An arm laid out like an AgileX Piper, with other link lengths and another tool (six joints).
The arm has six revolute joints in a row. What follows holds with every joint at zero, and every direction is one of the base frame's.
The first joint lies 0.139 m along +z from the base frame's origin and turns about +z.
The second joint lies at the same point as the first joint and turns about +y.
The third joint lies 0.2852 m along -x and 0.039 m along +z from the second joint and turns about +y.
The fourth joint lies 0.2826 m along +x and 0.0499 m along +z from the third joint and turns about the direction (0.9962, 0, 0.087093).
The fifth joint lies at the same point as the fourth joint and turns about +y.
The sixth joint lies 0.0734 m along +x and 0.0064 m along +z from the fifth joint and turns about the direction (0.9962, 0, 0.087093).
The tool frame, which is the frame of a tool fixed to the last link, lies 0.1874 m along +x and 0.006 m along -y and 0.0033 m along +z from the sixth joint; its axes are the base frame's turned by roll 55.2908, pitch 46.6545 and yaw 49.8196 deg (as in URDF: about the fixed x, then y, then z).
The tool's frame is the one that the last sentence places.
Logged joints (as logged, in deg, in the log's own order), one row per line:
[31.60, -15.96, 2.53, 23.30, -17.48, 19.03]
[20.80, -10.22, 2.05, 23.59, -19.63, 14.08]
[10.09, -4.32, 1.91, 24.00, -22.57, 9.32]
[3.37, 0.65, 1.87, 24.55, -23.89, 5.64]
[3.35, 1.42, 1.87, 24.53, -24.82, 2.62]
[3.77, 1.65, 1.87, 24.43, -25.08, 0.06]
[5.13, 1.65, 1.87, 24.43, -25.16, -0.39]
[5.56, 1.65, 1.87, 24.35, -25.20, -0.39]
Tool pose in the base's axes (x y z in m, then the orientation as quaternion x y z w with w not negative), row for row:
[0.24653, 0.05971, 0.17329, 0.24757, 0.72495, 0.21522, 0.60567]
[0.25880, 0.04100, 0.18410, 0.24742, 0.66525, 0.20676, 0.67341]
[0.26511, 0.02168, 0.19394, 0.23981, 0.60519, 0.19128, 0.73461]
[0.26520, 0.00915, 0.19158, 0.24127, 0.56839, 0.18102, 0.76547]
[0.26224, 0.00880, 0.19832, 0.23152, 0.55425, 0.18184, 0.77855]
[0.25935, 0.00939, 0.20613, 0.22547, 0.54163, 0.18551, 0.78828]
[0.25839, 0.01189, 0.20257, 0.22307, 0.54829, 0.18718, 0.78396]
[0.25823, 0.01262, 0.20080, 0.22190, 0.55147, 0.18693, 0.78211]
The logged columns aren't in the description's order. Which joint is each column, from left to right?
Columns, left to right: joint 5, joint 3, joint 1, joint 4, joint 6, joint 2.
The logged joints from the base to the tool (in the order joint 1, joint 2, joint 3, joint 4, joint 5, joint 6), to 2 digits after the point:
[2.53, 19.03, -15.96, 23.30, 31.60, -17.48]
[2.05, 14.08, -10.22, 23.59, 20.80, -19.63]
[1.91, 9.32, -4.32, 24.00, 10.09, -22.57]
[1.87, 5.64, 0.65, 24.55, 3.37, -23.89]
[1.87, 2.62, 1.42, 24.53, 3.35, -24.82]
[1.87, 0.06, 1.65, 24.43, 3.77, -25.08]
[1.87, -0.39, 1.65, 24.43, 5.13, -25.16]
[1.87, -0.39, 1.65, 24.35, 5.56, -25.20]

